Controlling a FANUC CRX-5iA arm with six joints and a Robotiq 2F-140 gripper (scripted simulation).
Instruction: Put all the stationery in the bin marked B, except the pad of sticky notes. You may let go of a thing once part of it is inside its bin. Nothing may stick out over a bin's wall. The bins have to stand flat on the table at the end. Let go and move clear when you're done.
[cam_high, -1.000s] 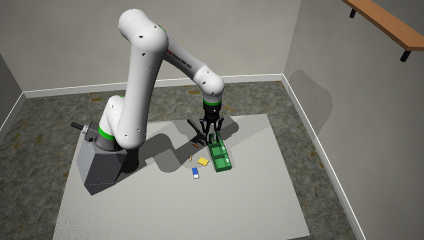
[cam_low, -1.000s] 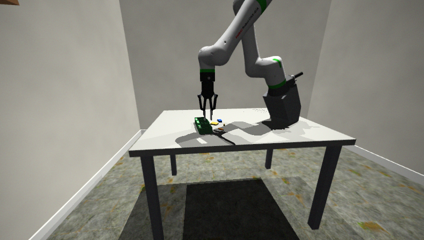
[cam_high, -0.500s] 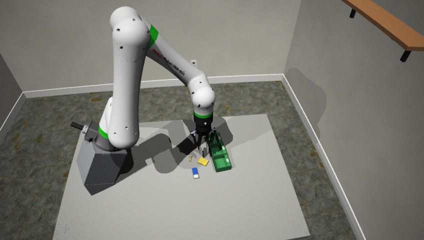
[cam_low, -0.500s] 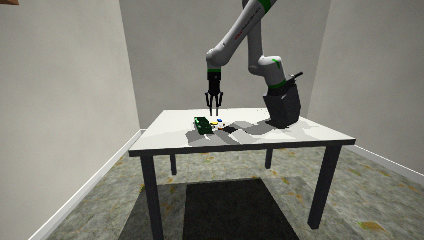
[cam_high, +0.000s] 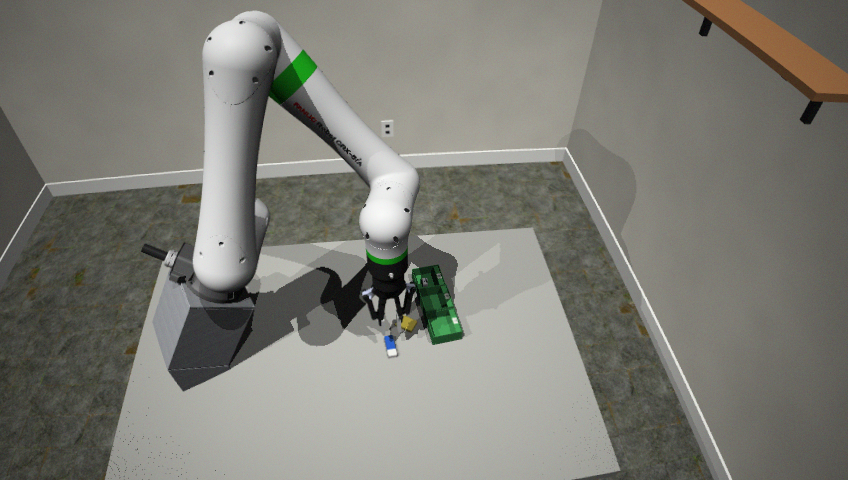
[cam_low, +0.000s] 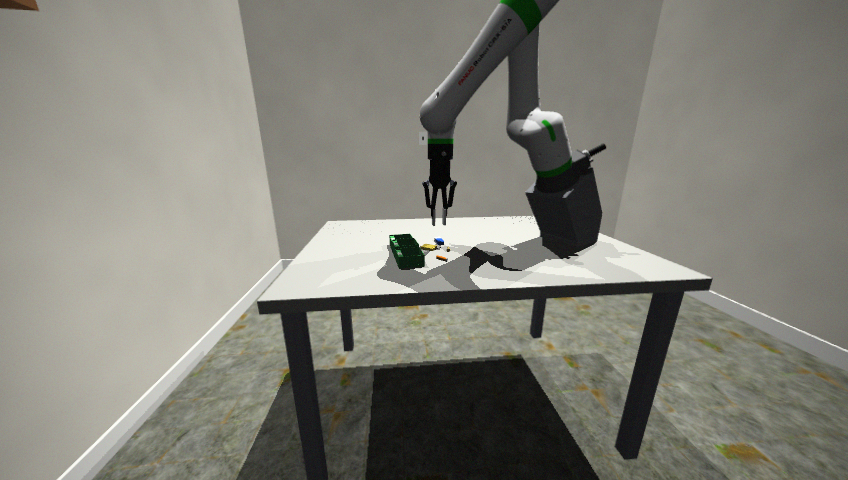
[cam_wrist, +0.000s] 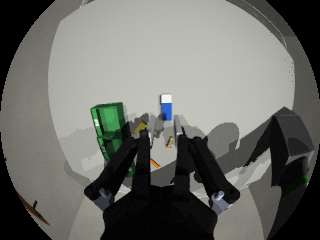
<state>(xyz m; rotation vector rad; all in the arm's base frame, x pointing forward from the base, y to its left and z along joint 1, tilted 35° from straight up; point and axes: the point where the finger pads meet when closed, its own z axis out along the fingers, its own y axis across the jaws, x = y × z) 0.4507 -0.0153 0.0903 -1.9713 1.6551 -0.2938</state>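
The white eraser is 20 mm to the right of my hand and 100 mm below it. Also, from my hand: sticky notes 40 mm ahead, 70 mm to the left, 100 mm below; then grey-white object 80 mm ahead, 220 mm to the left, 90 mm below; then tan piece 40 mm behind, 90 mm to the left, 100 mm below.
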